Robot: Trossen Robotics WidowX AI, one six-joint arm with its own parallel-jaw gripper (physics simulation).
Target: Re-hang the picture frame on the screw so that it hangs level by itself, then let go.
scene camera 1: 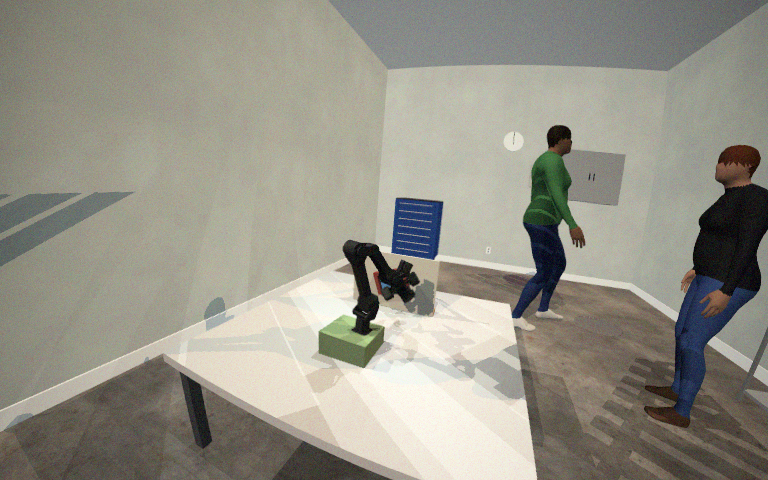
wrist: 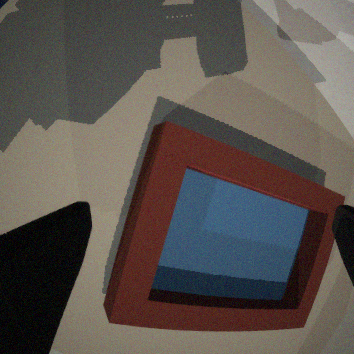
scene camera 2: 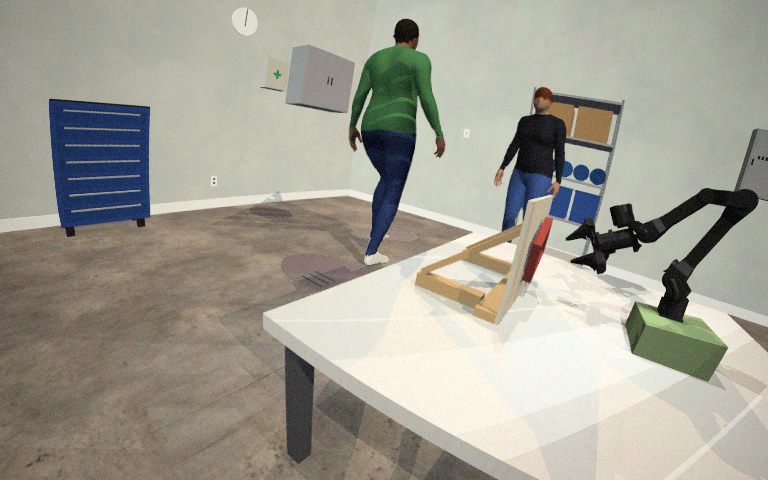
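The red picture frame (scene camera 1: 377, 283) (scene camera 2: 538, 249) (wrist: 150, 225) with a blue picture is on the front of the upright pale board (scene camera 1: 431, 271) (scene camera 2: 535, 217) (wrist: 100, 165). In the wrist view its edges do not run parallel to the board edge at the upper right, so it looks tilted. The screw does not show. My gripper (scene camera 1: 400, 285) (scene camera 2: 570, 249) (wrist: 218, 217) is open and empty, in front of the board and apart from the frame. In the wrist view the frame lies largely between the fingers, its right side close behind the right fingertip. In scene camera 1 the gripper partly hides the frame.
Wooden struts (scene camera 2: 453, 288) support the board from behind on the white table (scene camera 1: 453, 418) (scene camera 2: 385, 339). The arm stands on a green block (scene camera 1: 348, 345) (scene camera 2: 673, 348). Two people (scene camera 1: 546, 192) (scene camera 1: 727, 243) stand beyond the table. A blue drawer cabinet (scene camera 1: 416, 229) (scene camera 2: 101, 164) stands farther back.
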